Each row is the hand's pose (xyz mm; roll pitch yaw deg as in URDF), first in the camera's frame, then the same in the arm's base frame.
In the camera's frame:
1: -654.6 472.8 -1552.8 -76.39 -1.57 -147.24
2: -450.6 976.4 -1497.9 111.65 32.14 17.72
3: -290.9 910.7 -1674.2 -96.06 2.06 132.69
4: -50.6 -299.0 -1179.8 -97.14 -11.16 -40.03
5: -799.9 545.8 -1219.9 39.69 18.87 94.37
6: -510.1 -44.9 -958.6 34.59 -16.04 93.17
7: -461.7 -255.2 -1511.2 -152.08 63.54 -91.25
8: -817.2 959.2 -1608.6 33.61 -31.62 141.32
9: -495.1 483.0 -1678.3 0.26 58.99 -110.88
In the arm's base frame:
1: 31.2 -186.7 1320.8 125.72 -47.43 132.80
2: 31.1 -650.7 1032.8 -71.43 20.45 -22.24
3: 276.7 -626.6 1029.2 34.25 -23.72 -125.56
4: 269.9 678.2 778.2 134.79 35.08 57.27
5: -324.2 -176.9 1216.9 167.91 -3.96 -88.17
6: -232.9 472.2 949.3 159.31 18.19 -115.57
7: 250.3 534.3 1287.7 111.82 -39.53 14.90
8: -115.5 -677.0 1386.0 174.13 -5.27 -156.05
9: 225.2 -222.8 1271.9 -82.90 -48.98 21.08

